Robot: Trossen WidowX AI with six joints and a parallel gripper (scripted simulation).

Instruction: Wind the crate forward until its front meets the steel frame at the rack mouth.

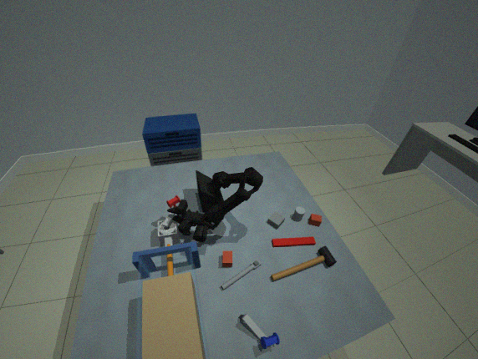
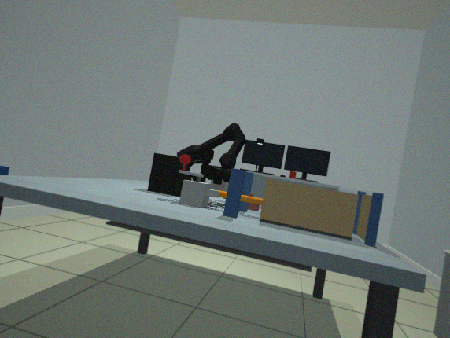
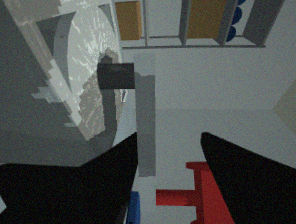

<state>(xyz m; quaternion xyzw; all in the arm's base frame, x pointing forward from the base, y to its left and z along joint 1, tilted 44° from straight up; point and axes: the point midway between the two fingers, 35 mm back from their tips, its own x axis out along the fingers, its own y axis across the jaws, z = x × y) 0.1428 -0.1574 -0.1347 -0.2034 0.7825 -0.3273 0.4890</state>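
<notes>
Right now my gripper tip is 1 cm past the red-knobbed winch handle, 2 cm to the right of it and 1 cm above it. Also, from my gripper tip: grey winch (3 cm ahead, 3 cm to the right, 10 cm below); clear-panelled cubby (45 cm ahead, 3 cm to the right, 2 cm below); red knob (4 cm behind, 3 cm to the left, 2 cm above).
</notes>
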